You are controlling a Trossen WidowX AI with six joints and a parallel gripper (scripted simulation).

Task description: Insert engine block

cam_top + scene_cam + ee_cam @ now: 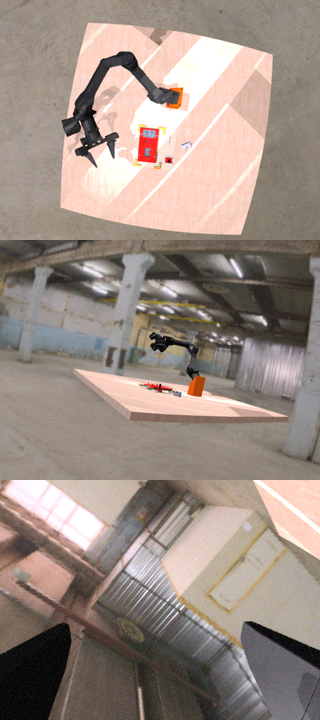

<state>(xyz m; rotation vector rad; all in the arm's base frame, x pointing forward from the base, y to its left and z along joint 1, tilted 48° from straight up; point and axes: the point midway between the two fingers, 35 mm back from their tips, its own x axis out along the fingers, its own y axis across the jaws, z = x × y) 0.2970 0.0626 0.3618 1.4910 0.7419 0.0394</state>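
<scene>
Right now the grey engine block is 350 mm to the left of my gripper tip, 340 mm below it and 120 mm behind it.
</scene>
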